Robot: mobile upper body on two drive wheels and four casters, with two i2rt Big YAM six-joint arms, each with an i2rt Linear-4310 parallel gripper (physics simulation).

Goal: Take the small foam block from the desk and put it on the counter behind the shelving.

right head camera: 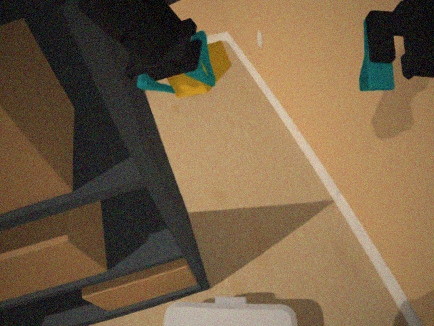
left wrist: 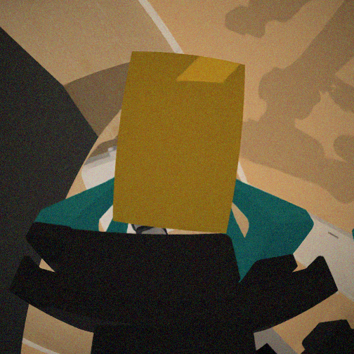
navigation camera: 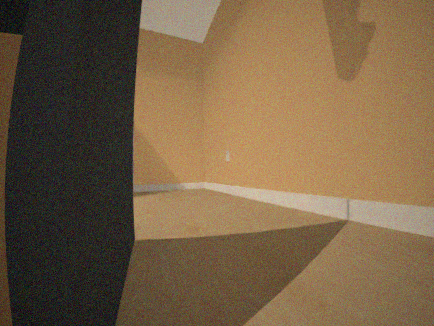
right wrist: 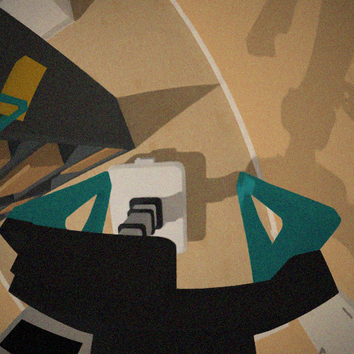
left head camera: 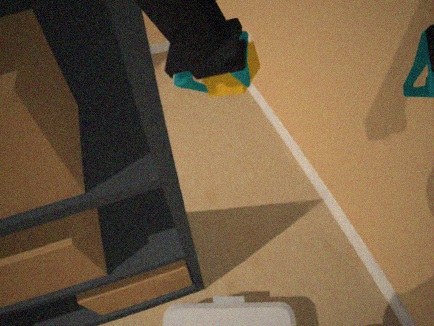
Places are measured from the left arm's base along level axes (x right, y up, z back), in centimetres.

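Pixels of known places: left gripper, fingertip midpoint: (right head camera: 197,87) (left head camera: 230,86); right gripper, fingertip midpoint: (right head camera: 403,88).
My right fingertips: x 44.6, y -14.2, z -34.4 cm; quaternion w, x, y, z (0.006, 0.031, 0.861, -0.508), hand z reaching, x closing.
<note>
Ahead of a thing's pixels: the offset from my right fingertips to its top centre. "*": to the spot under its first point.
The yellow foam block {dx -24.4, dy -2.9, dz -14.1 cm} (left head camera: 227,87) (right head camera: 189,87) (left wrist: 177,135) (right wrist: 30,80) is held between the teal fingers of my left gripper (left head camera: 215,83) (right head camera: 181,85) (left wrist: 173,177), which is shut on it. The block sticks out past the fingertips, in the air beside the dark shelving (left head camera: 173,215) (right head camera: 175,230) (left wrist: 35,125) (right wrist: 75,107) (navigation camera: 75,150). My right gripper (right wrist: 173,178) is wide open and empty, well to the right of the shelving; parts of it show at the right of both head views. The desk and the counter do not show.
Brown boxes {* dx -75.1, dy -54.0, dz +2.9 cm} (left head camera: 45,265) (right head camera: 45,260) stand on the shelves at the left. The shelving's end upright fills the left of the navigation view. An orange wall (left head camera: 350,50) (navigation camera: 290,100) with a white baseboard (left head camera: 315,180) (navigation camera: 280,197) runs along the right and meets another wall in a corner beyond the shelving.
</note>
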